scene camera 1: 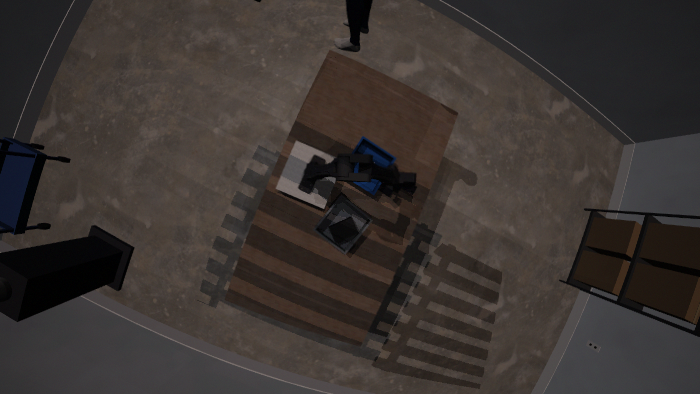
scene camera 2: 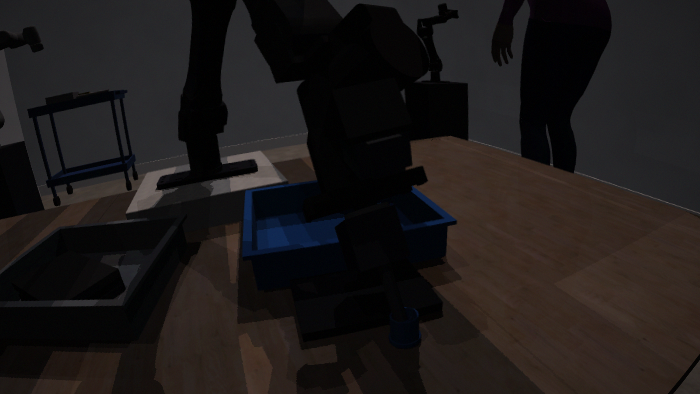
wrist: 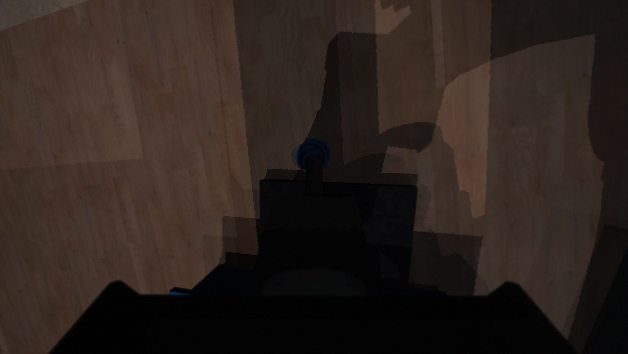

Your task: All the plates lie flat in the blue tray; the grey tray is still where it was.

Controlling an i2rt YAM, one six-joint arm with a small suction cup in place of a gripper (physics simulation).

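Frame: origin at the arm's base, x ahead, y up, z right, level; metres.
Seen in the pictures: hand, its tool point: (scene camera 2: 407, 343) (wrist: 314, 149); arm's base, origin of its link: (scene camera 1: 311, 174) (scene camera 2: 207, 176).
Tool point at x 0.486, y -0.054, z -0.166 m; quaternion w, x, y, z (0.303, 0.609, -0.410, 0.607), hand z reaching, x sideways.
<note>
Offsets run from my tool point to a thing's top centre.
My suction gripper (scene camera 2: 405, 327) (wrist: 312, 156) has a blue cup low over the wooden table, past the front edge of a dark plate @[dx -0.080, dy +0.012, dz +0.012 m] (scene camera 2: 320, 320) (wrist: 395, 215). No plate shows attached under the cup. That plate lies on the table, close against the blue tray's near side, partly hidden by my arm. The blue tray @[dx -0.233, dy +0.051, dz -0.012 m] (scene camera 1: 381, 149) (scene camera 2: 300, 272) stands behind it; its visible left floor shows no plate, and the arm hides the rest. The grey tray @[dx -0.217, dy +0.051, dz +0.340 m] (scene camera 1: 327, 240) (scene camera 2: 65, 322) stands to the left in scene camera 2, with a dark plate @[dx -0.200, dy +0.036, dz +0.368 m] (scene camera 1: 345, 229) (scene camera 2: 70, 277) inside that looks tilted.
My arm's base stands on a white block (scene camera 1: 290, 185) (scene camera 2: 145, 197) behind the trays. The arm reaches over the blue tray. A person (scene camera 1: 356, 25) (scene camera 2: 555, 85) stands beyond the table's far end. A blue cart (scene camera 1: 17, 185) (scene camera 2: 80, 172) and a shelf rack (scene camera 1: 635, 255) stand away from the table.
</note>
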